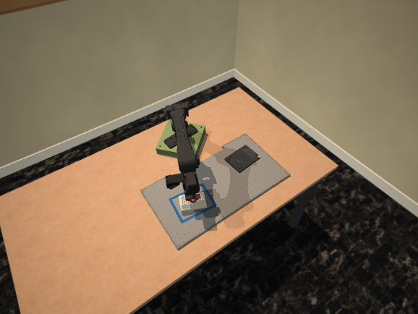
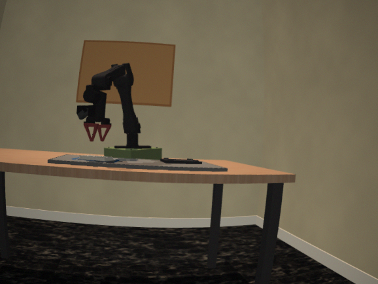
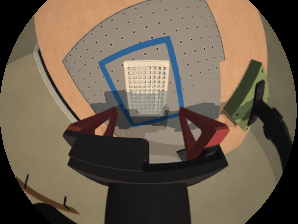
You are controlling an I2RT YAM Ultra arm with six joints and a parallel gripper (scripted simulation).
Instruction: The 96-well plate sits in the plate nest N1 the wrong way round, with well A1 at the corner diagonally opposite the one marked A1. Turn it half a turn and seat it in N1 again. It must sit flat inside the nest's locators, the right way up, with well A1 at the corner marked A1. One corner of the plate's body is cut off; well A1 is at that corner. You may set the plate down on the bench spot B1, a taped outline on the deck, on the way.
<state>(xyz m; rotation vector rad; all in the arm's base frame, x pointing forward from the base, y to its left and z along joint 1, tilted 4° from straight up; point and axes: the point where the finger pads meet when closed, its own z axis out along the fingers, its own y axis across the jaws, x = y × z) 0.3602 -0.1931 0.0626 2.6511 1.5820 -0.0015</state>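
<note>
Now: the white 96-well plate 80 mm below my hand. The rest, counted from my hand: black plate nest N1: 380 mm to the left, 80 mm below, 40 mm behind.
</note>
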